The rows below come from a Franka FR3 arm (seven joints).
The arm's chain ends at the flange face. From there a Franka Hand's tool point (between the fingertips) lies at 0.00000 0.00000 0.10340 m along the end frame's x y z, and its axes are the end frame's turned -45 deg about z.
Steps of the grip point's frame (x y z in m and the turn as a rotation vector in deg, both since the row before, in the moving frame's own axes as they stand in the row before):
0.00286 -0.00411 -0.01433 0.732 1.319 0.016
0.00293 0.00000 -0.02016 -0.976 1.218 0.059
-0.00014 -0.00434 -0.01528 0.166 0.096 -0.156
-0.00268 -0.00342 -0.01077 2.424 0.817 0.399
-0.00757 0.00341 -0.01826 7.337 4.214 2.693
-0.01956 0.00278 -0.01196 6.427 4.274 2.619
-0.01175 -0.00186 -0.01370 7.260 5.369 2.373
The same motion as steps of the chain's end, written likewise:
-0.00163 -0.00231 -0.01429 1.450 0.415 0.016
-0.00073 -0.00176 -0.02012 0.171 1.551 0.059
-0.00308 -0.00264 -0.01528 0.185 -0.049 -0.156
-0.00228 0.00362 -0.01067 2.292 -1.136 0.399
0.00068 0.02254 -0.01713 8.168 -2.208 2.693
-0.00944 0.02947 -0.01102 7.567 -1.522 2.619
-0.00755 0.02309 -0.01242 8.930 -1.337 2.373

